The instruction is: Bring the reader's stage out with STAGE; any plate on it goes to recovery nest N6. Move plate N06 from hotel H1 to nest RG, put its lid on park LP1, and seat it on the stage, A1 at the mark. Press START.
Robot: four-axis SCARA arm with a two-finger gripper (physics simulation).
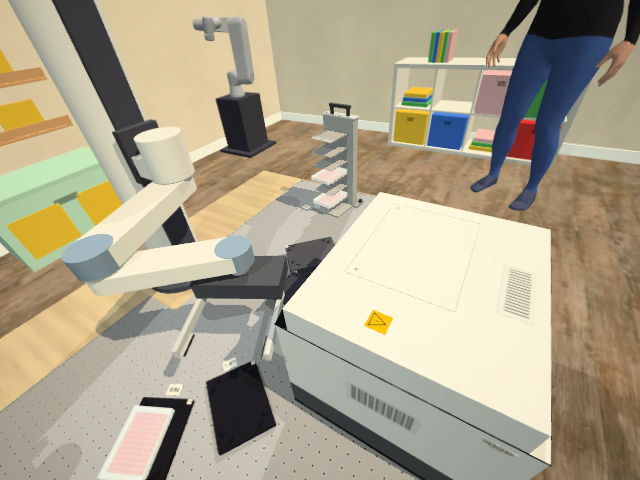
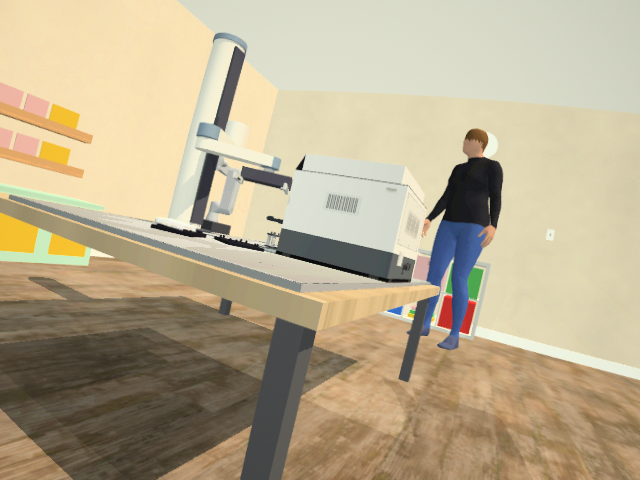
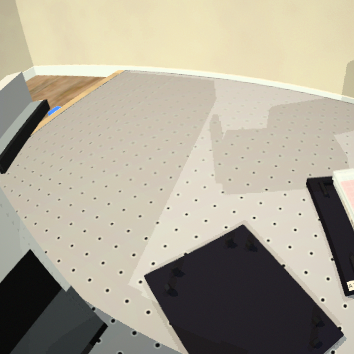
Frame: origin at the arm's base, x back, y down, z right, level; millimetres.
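Seen in the pictures: gripper, between the fingertips: [image 1: 220, 356] [image 2: 259, 180] [image 3: 208, 64].
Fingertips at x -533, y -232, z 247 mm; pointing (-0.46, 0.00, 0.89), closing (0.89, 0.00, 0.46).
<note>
Offsets run from my fingertips to a thing's top centre. "spot": to the spot under its first point.
My gripper [image 1: 223, 356] is open and empty, above the bench left of the reader @(dx -269, dy -121, dz -257 mm) [image 1: 413, 289] [image 2: 341, 222]. A pink-welled plate @(dx +141, dy +185, dz +164 mm) [image 1: 136, 441] [image 2: 174, 223] [image 3: 348, 192] lies on a black nest @(dx +134, dy +202, dz +151 mm) [image 1: 178, 431] [image 3: 332, 235], whose upside-down label seems to read N6. Beside it is an empty black park @(dx +24, dy +200, dz +2 mm) [image 1: 240, 408] [image 3: 245, 295], with a blurred label that may read LP1. The hotel [image 1: 352, 160] holds two pink plates, an upper one @(dx +236, dy +51, dz -796 mm) [image 1: 329, 175] and a lower one @(dx +236, dy +158, dz -796 mm) [image 1: 330, 198]; their labels are unreadable. Black fixtures @(spot: dx +115, dy +160, dz -449 mm) [image 1: 310, 253] beside the reader are partly hidden. The stage and buttons cannot be made out.
The arm's forearm [image 1: 165, 266] reaches toward the reader's left side. The arm's column [image 2: 199, 134] stands behind the bench [image 2: 248, 286]. A second robot arm [image 1: 241, 51] stands on a black pedestal at the back. A person [image 1: 547, 93] [image 2: 473, 196] stands beyond the reader.
</note>
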